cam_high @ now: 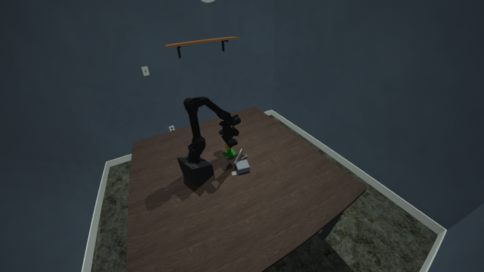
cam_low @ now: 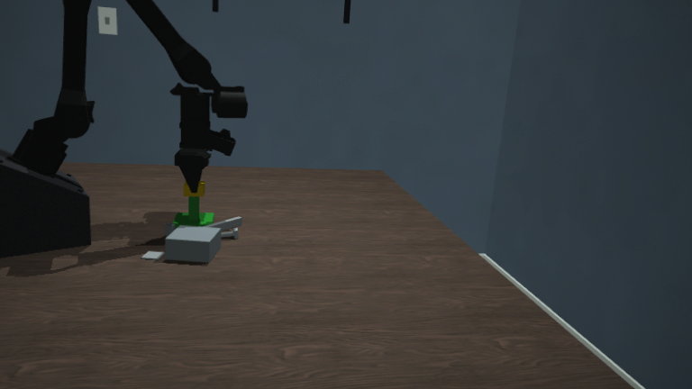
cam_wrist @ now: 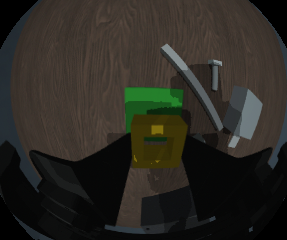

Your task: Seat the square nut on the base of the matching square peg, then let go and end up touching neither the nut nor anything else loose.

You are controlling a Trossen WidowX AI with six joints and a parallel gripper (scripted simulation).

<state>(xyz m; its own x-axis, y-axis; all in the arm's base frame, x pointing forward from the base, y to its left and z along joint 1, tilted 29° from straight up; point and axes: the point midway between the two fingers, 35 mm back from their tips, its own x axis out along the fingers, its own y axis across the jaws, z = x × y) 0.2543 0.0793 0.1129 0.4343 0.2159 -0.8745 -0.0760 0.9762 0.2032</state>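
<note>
The grey bar lies 40 mm ahead of my hand, 60 mm to the right of it and 100 mm below it. Also, from my hand: grey block 30 mm ahead, 170 mm to the right, 90 mm below; bolt 80 mm ahead, 90 mm to the right, 100 mm below.
</note>
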